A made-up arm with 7 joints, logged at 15 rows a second.
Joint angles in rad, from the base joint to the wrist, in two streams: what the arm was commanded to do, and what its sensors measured. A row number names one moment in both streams.
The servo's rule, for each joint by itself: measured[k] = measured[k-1] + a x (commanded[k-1-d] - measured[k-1]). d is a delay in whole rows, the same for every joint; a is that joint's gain. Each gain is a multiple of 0.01, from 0.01 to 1. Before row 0 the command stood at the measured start. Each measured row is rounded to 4 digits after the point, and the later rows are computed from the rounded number. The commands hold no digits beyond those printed.
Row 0, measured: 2.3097 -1.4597 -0.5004 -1.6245 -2.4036 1.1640 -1.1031
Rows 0 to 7, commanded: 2.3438 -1.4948 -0.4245 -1.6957 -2.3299 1.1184 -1.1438; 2.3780 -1.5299 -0.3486 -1.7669 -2.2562 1.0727 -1.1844; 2.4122 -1.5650 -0.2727 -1.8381 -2.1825 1.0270 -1.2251; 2.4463 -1.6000 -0.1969 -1.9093 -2.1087 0.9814 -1.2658; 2.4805 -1.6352 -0.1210 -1.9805 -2.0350 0.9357 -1.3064; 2.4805 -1.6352 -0.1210 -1.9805 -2.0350 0.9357 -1.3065; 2.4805 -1.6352 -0.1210 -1.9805 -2.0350 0.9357 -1.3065; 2.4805 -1.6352 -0.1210 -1.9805 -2.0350 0.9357 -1.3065
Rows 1 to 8, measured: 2.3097 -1.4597 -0.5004 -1.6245 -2.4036 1.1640 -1.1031; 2.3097 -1.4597 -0.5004 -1.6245 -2.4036 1.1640 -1.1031; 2.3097 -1.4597 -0.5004 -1.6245 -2.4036 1.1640 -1.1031; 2.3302 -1.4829 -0.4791 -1.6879 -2.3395 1.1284 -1.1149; 2.3589 -1.5139 -0.4426 -1.7582 -2.2670 1.0850 -1.1351; 2.3909 -1.5476 -0.3950 -1.8293 -2.1935 1.0398 -1.1612; 2.4241 -1.5822 -0.3395 -1.9005 -2.1197 0.9942 -1.1915; 2.4579 -1.6172 -0.2783 -1.9717 -2.0460 0.9486 -1.2248
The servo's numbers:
d 3
a 0.60 0.66 0.28 0.89 0.87 0.78 0.29

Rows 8 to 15, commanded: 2.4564 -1.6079 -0.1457 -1.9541 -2.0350 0.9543 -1.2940; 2.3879 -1.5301 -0.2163 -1.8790 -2.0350 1.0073 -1.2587; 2.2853 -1.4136 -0.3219 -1.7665 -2.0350 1.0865 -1.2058; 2.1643 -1.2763 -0.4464 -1.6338 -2.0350 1.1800 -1.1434; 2.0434 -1.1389 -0.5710 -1.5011 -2.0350 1.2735 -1.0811; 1.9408 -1.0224 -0.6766 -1.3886 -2.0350 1.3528 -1.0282; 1.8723 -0.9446 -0.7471 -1.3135 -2.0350 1.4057 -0.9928; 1.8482 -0.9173 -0.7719 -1.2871 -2.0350 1.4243 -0.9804
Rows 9 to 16, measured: 2.4715 -1.6291 -0.2343 -1.9795 -2.0364 0.9385 -1.2485; 2.4769 -1.6331 -0.2026 -1.9804 -2.0352 0.9363 -1.2653; 2.4791 -1.6345 -0.1798 -1.9805 -2.0350 0.9358 -1.2772; 2.4655 -1.6169 -0.1703 -1.9570 -2.0350 0.9502 -1.2821; 2.4189 -1.5596 -0.1832 -1.8876 -2.0350 0.9947 -1.2753; 2.3387 -1.4632 -0.2220 -1.7798 -2.0350 1.0663 -1.2551; 2.2341 -1.3398 -0.2848 -1.6499 -2.0350 1.1550 -1.2227; 2.1197 -1.2072 -0.3649 -1.5175 -2.0350 1.2474 -1.1816
